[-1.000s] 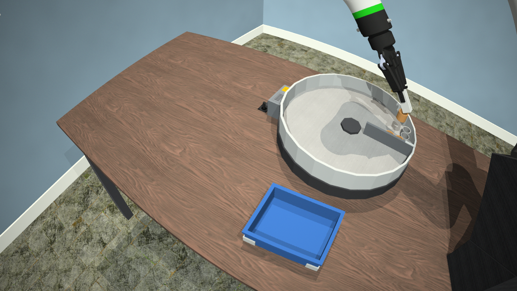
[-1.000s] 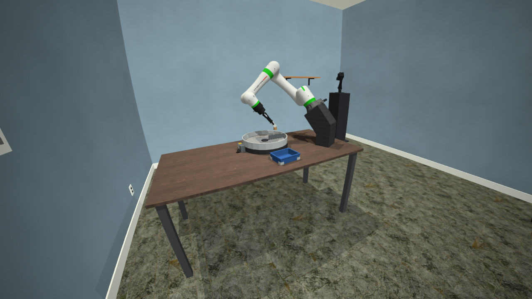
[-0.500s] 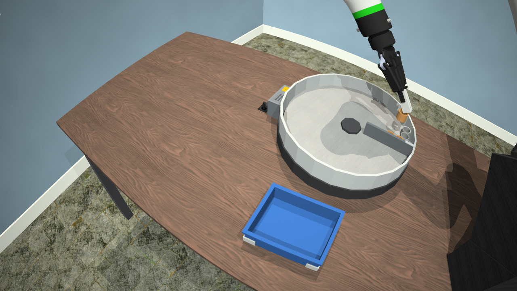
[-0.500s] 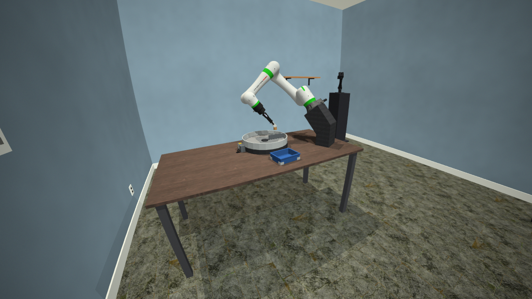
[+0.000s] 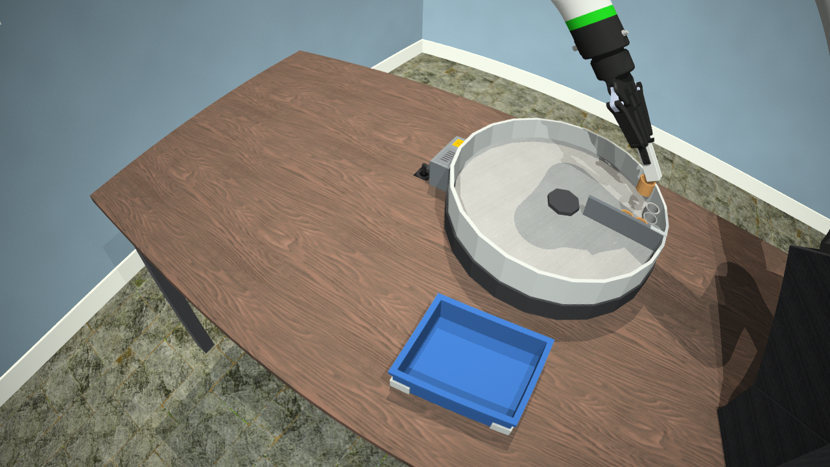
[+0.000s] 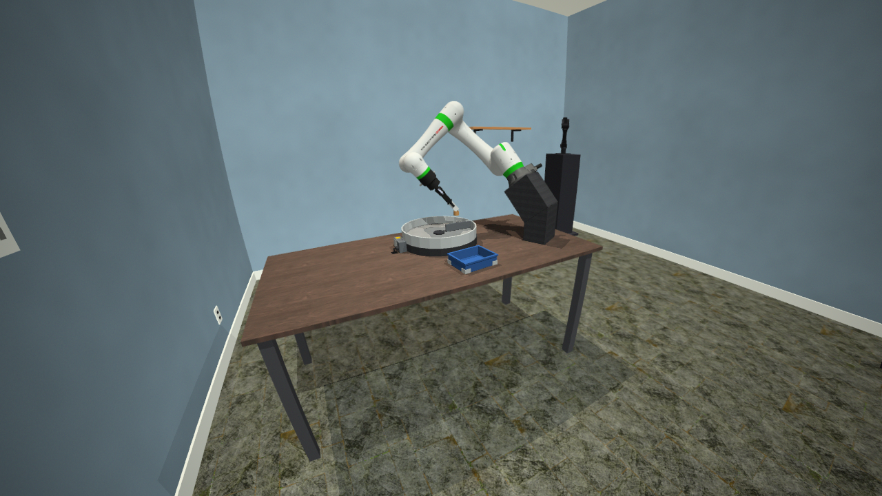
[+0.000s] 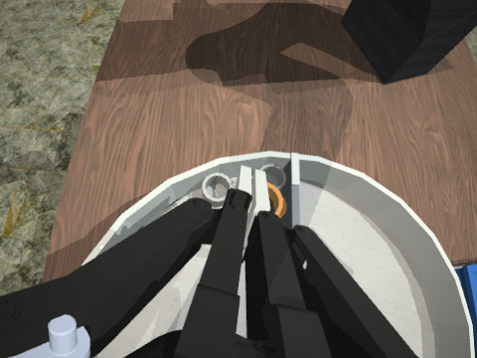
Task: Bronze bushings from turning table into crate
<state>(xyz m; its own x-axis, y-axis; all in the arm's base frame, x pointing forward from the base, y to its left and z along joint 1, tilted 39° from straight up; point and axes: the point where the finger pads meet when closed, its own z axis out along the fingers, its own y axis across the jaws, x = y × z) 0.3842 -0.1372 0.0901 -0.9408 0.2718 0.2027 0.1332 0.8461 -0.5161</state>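
My gripper is now 10 cm short of the blue crate, 42 cm to the right of it and 16 cm above it. Also, from my hand: grey turning table 14 cm ahead, 7 cm to the left, 13 cm below.
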